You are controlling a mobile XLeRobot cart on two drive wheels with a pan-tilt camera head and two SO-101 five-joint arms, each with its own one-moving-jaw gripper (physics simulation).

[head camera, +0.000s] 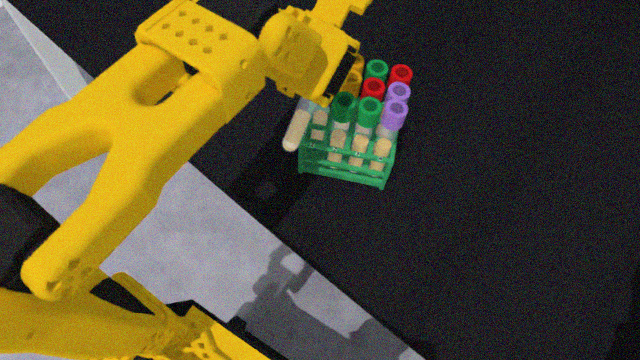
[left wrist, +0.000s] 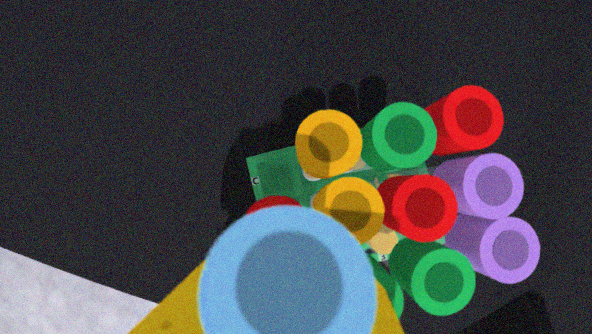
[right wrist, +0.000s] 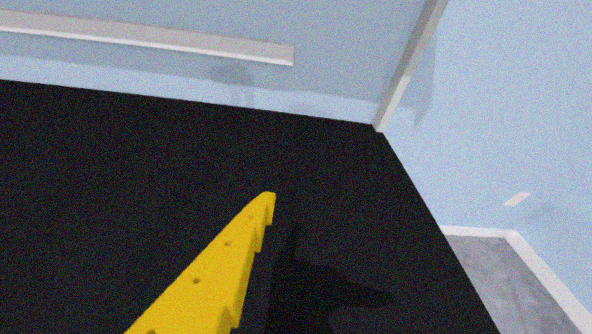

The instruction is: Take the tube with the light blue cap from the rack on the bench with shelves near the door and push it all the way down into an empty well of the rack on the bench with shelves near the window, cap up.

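Frame: origin at the left arm's base, x ahead, y left, z up, level; millimetres.
Seen in the pictures: left hand at its tool point: (head camera: 328, 68) (left wrist: 278, 229); right hand at its tool point: (right wrist: 274, 204).
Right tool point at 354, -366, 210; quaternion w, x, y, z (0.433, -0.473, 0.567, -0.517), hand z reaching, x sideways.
Offsets run from my right tool point to a thing's top centre, as dx, dy, dz. "spot": to the spot under its first point. Level surfaces: height alone.
My left gripper (left wrist: 286, 303) is shut on the tube with the light blue cap {-110, +358, -53} (left wrist: 289, 280) (head camera: 296, 131), cap toward the wrist camera. In the head view its tan lower end shows outside the green rack {-74, +332, -165} (head camera: 309, 159) (left wrist: 254, 172), just past the rack's left edge, and the wrist hides its cap. An empty corner well {spot: -64, +375, -214} (left wrist: 276, 176) shows beside the letter C, beyond the held cap in the left wrist view. A red cap {-84, +362, -103} (left wrist: 272, 203) is partly hidden behind the light blue one. My right gripper (right wrist: 271, 196) is fully open, one notched jaw showing, over a dark bench top.
Yellow {-57, +349, -103} (left wrist: 329, 142), green (head camera: 369, 111) (left wrist: 404, 134), red {-43, +308, -103} (head camera: 401, 75) (left wrist: 473, 117) and purple {-82, +294, -103} (head camera: 395, 114) (left wrist: 510, 250) caps stand close together in the rack. The black bench {dz -222} (head camera: 475, 225) (left wrist: 125, 100) ends at a diagonal front edge. Pale blue walls (right wrist: 510, 100) border the right gripper's bench top.
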